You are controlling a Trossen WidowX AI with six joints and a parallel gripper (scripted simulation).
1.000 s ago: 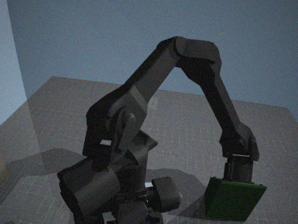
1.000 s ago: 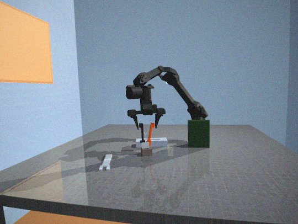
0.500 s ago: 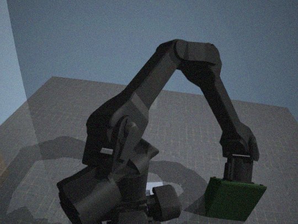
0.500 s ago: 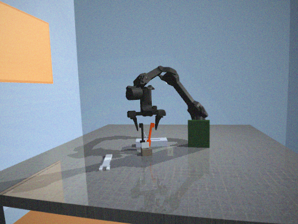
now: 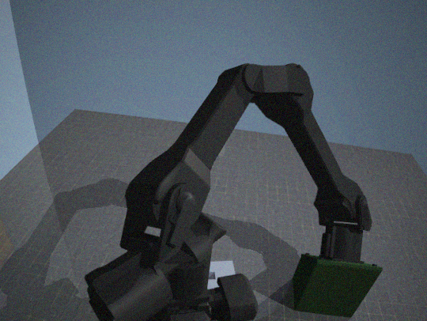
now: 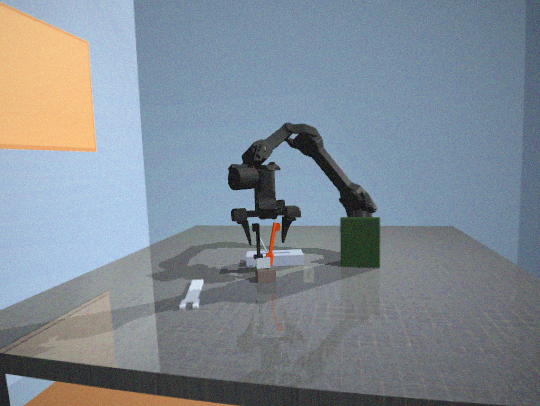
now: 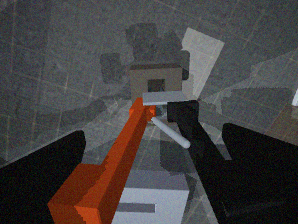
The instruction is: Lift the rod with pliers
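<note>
My gripper tip is now 2 cm past the orange handle and 1 cm to the left of it. Round my gripper tip: brown holster 9 cm below, 1 cm ahead; small white forked piece 16 cm to the left, 16 cm ahead, 10 cm below; grey channel block 16 cm to the right, 8 cm below, 1 cm ahead.
</note>
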